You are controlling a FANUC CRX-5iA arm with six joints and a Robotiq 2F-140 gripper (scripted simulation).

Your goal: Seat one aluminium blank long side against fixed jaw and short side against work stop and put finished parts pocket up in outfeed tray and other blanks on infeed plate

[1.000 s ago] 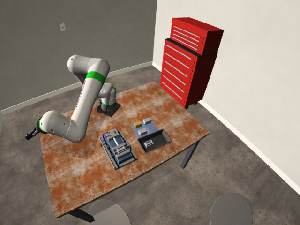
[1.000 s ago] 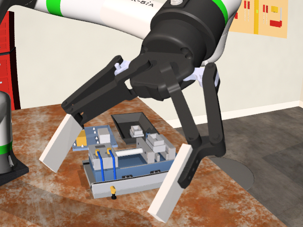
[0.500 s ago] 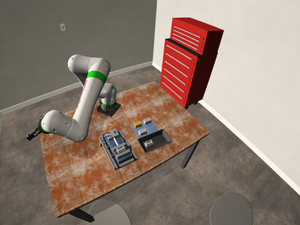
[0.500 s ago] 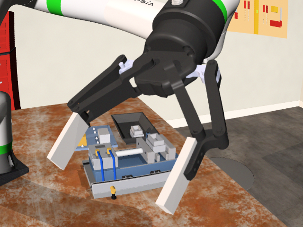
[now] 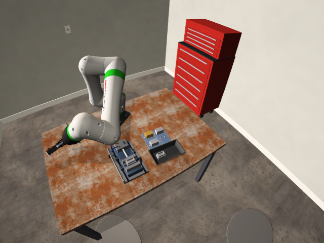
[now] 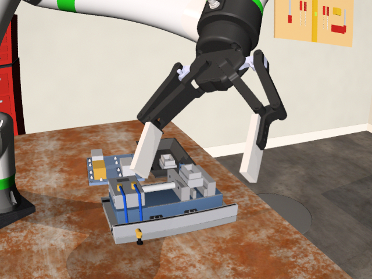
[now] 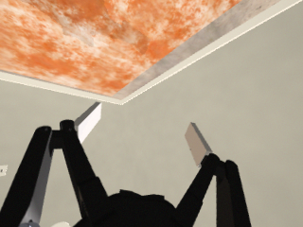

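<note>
Now: hand 6 cm short of the brass blank, 62 cm to the right of it and 28 cm above it. Also, from my hand: vise: 15 cm ahead, 36 cm to the left, 27 cm below.
</note>
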